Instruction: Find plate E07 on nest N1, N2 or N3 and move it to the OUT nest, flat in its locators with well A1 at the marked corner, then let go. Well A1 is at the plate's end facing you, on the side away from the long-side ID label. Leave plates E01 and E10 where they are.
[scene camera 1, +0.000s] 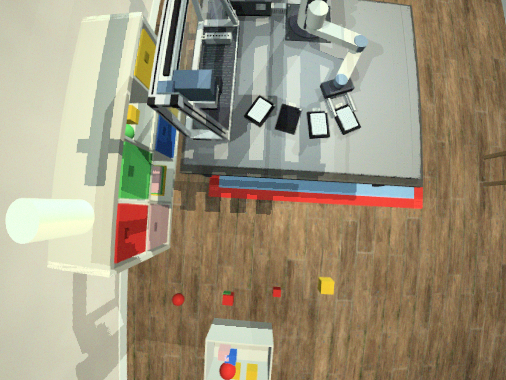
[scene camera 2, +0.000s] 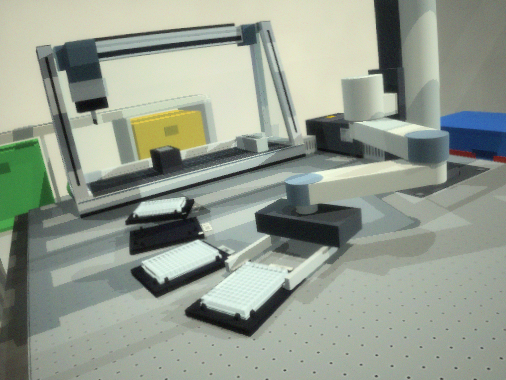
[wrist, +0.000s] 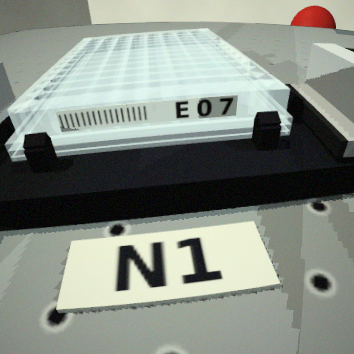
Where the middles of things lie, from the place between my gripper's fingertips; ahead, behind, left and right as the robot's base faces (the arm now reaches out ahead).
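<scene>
Distances from my hand: OUT nest (scene camera 2: 151, 238), 1 cm below, 4 cm ahead of and 34 cm to the right of the hand; N1 nest (scene camera 2: 248, 327), 1 cm below, 2 cm ahead of and 2 cm to the left of the hand; N1 label (wrist: 153, 268), 2 cm below, 6 cm behind and 3 cm to the right of the hand.
</scene>
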